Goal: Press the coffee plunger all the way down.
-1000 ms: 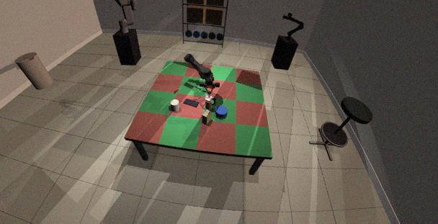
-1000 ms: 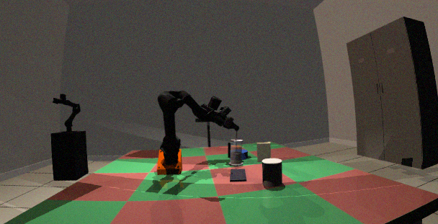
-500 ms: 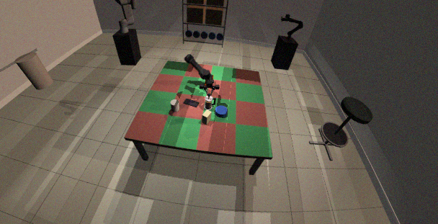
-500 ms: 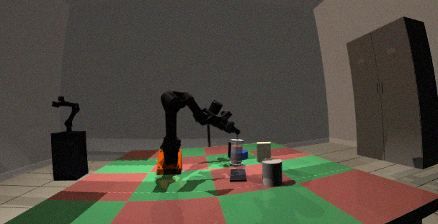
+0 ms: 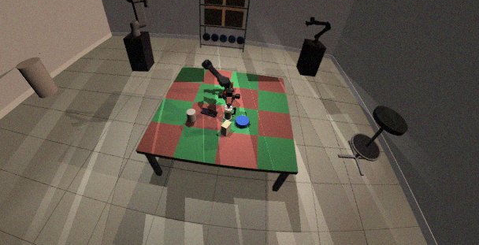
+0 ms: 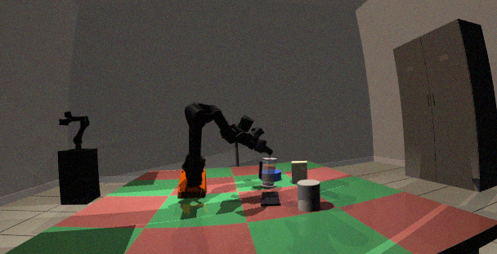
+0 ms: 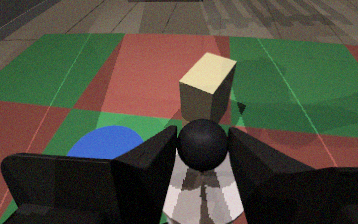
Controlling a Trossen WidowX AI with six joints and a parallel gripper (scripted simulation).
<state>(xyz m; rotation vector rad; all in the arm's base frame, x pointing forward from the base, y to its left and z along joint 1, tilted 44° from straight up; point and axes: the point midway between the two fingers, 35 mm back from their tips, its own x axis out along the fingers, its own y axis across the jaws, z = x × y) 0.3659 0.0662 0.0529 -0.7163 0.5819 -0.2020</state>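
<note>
Right now the coffee press is 9 cm below my gripper tip, 2 cm behind it and 1 cm to the left of it. The rest, counted from my gripper tip: dark flat pad: 18 cm to the right, 17 cm below, 8 cm behind.
</note>
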